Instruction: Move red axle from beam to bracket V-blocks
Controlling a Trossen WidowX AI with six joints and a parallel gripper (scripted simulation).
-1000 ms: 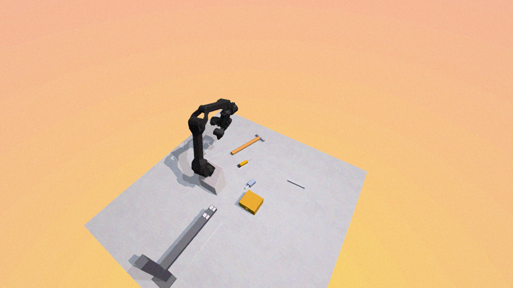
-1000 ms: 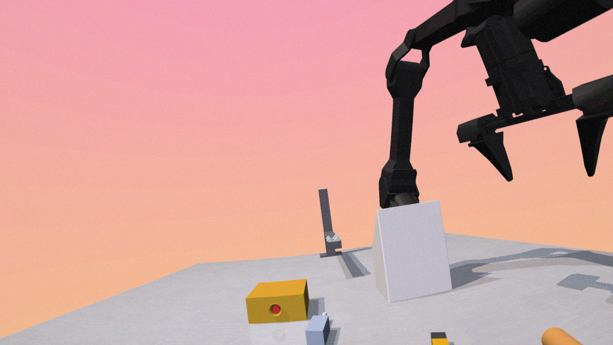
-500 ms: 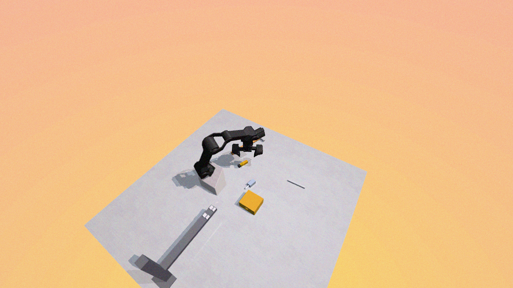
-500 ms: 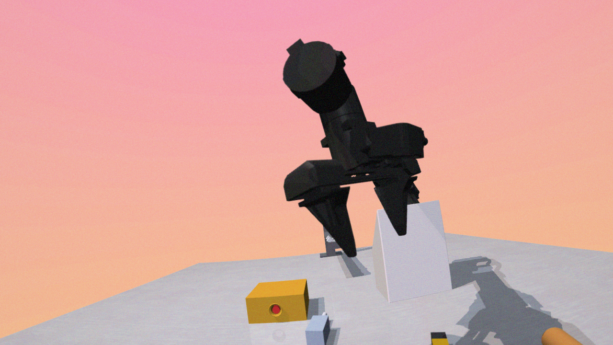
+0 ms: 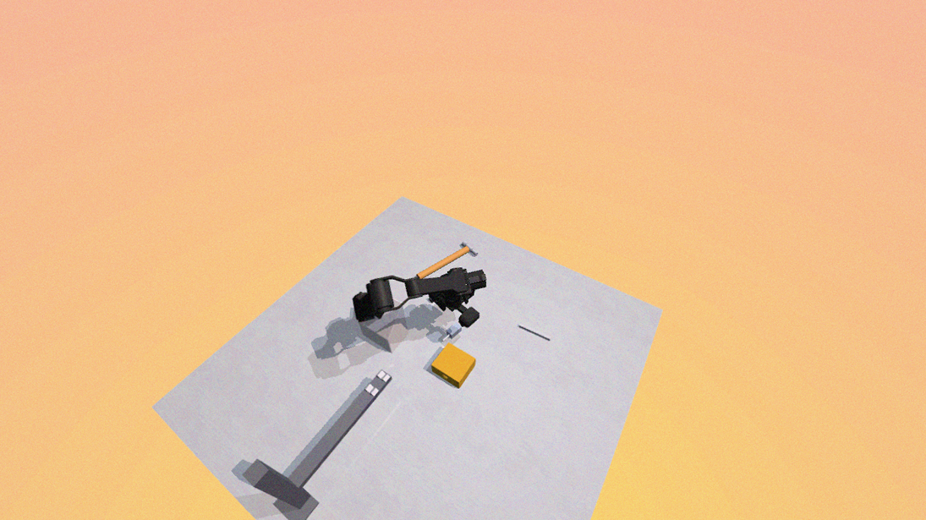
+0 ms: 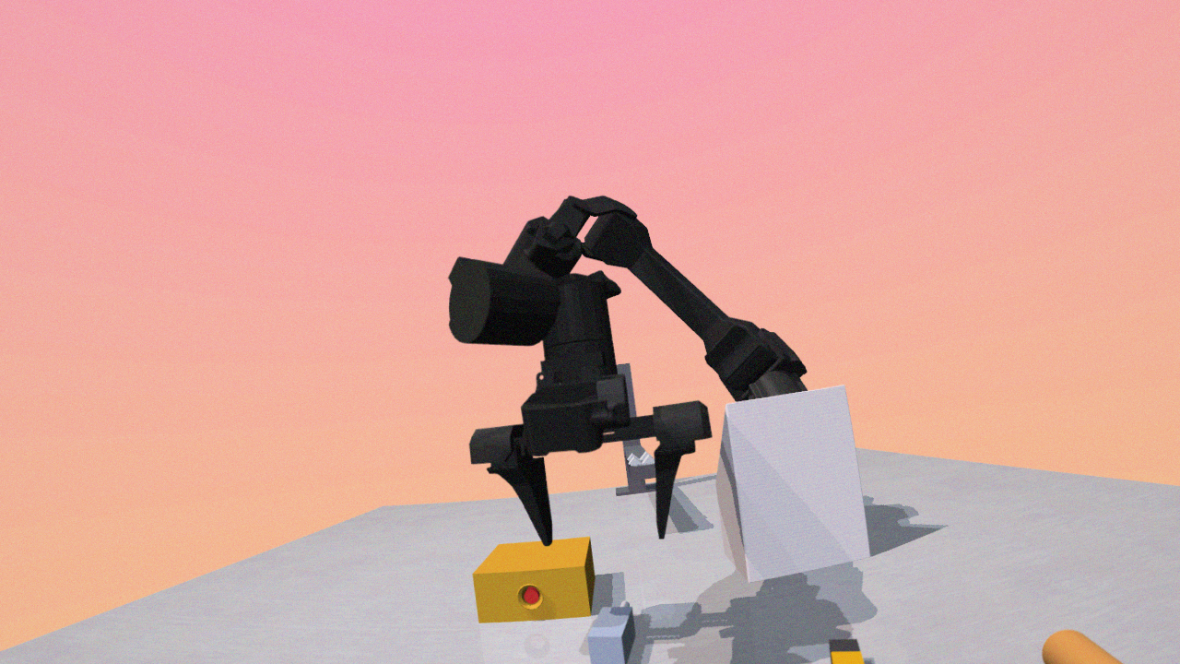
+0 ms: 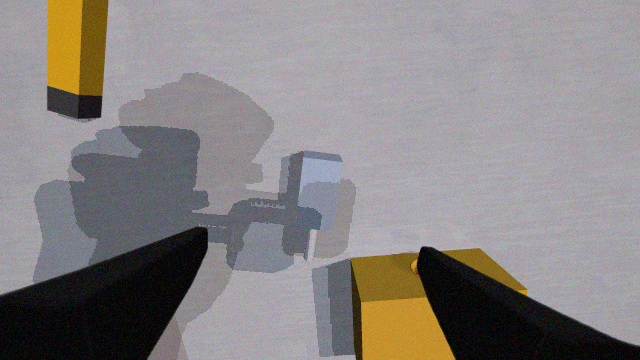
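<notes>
Now: the blue-grey block 2 cm to the right of my gripper tip and 8 cm below it. From my gripper tip the other things lie so: thin grey rod (24 cm ahead, 18 cm to the left, 9 cm below); yellow beam (9 cm ahead, 11 cm to the right, 7 cm below); yellow-handled tool (14 cm behind, 10 cm to the left, 8 cm below).
</notes>
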